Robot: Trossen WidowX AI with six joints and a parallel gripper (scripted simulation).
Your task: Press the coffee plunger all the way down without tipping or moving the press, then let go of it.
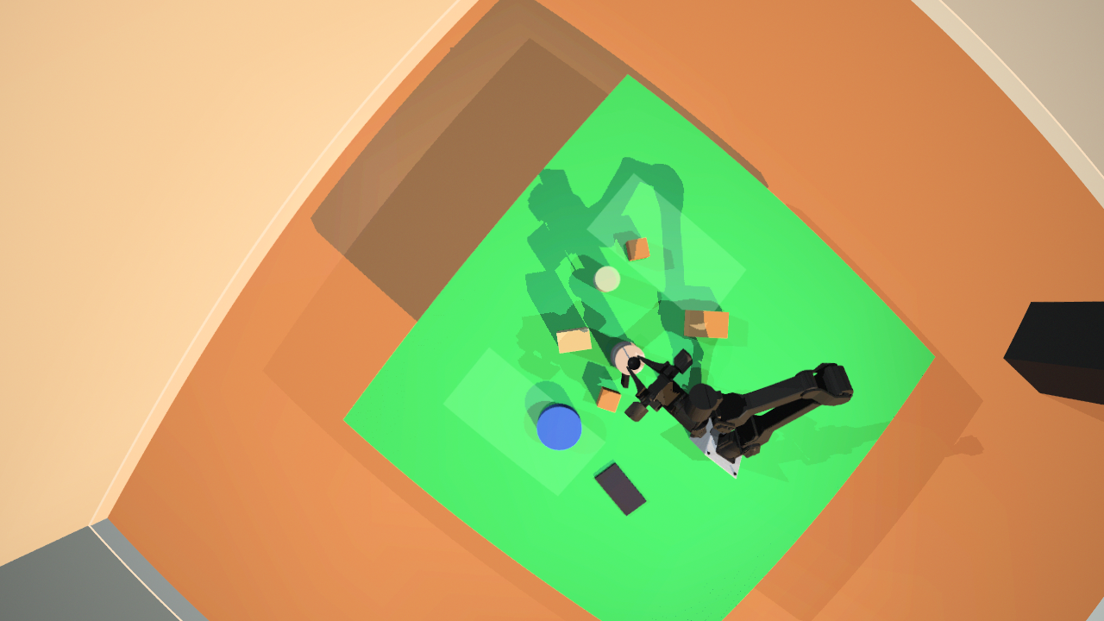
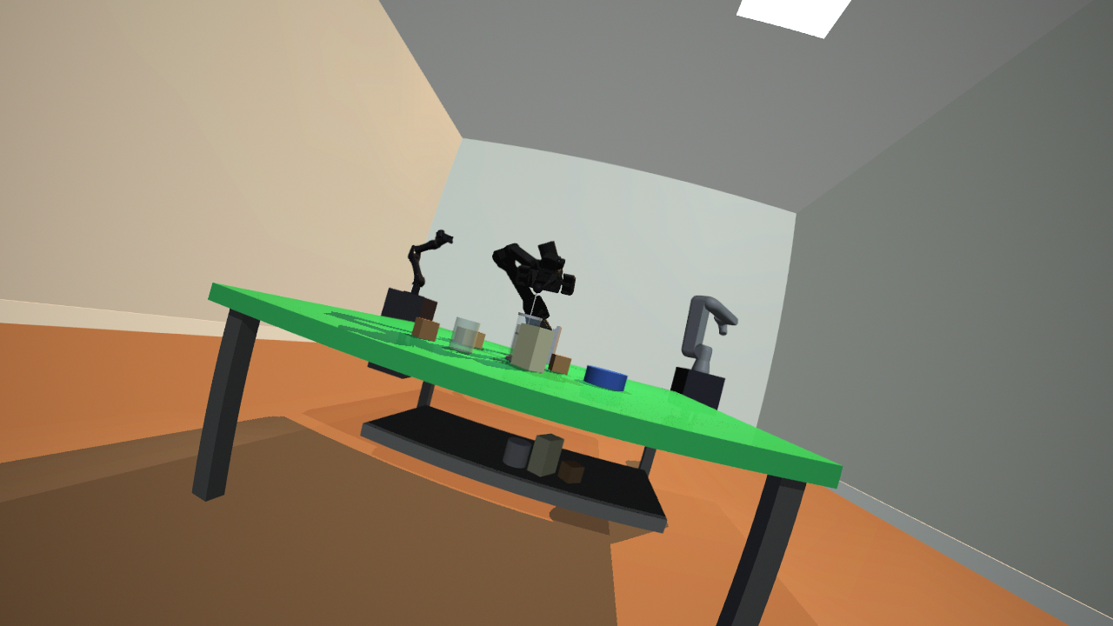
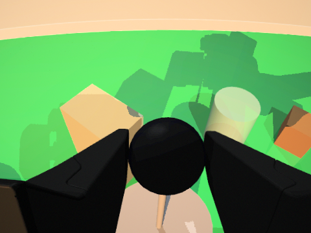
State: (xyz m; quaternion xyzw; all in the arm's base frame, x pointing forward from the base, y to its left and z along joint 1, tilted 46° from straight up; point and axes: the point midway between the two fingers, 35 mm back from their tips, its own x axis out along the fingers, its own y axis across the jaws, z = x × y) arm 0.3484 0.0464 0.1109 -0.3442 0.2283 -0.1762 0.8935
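My gripper tip is 2 cm past the coffee press, 2 cm to the right of it and 11 cm above it. Round my gripper tip: dark flat slab (23 cm behind, 32 cm to the left, 22 cm below); then orange box (15 cm behind, 19 cm to the right, 20 cm below); then blue disc (2 cm ahead, 26 cm to the left, 20 cm below).
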